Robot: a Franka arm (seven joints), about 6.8 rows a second.
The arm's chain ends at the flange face. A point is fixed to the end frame.
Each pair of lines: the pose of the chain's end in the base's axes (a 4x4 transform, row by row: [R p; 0 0 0 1], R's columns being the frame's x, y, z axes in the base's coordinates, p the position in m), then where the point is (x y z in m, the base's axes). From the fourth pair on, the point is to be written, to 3 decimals.
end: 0.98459, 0.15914, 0.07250, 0.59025; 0.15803, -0.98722, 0.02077, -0.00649; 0.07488, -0.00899, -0.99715, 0.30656; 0, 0, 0, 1
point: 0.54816 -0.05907 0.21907
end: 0.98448, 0.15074, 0.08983, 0.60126; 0.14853, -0.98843, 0.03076, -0.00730; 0.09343, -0.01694, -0.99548, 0.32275; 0, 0, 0, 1
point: 0.56023 -0.05857 0.23399
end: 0.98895, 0.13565, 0.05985, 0.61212; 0.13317, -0.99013, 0.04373, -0.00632; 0.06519, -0.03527, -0.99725, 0.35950; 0, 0, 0, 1
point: 0.56766 -0.05573 0.27134
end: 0.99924, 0.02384, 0.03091, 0.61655; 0.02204, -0.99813, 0.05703, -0.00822; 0.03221, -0.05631, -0.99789, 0.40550; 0, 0, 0, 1
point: 0.564 -0.051 0.318
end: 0.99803, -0.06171, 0.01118, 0.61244; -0.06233, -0.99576, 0.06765, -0.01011; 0.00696, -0.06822, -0.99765, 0.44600; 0, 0, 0, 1
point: 0.554 -0.047 0.360
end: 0.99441, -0.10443, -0.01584, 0.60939; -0.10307, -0.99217, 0.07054, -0.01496; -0.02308, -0.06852, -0.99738, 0.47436; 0, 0, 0, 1
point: 0.547 -0.049 0.390
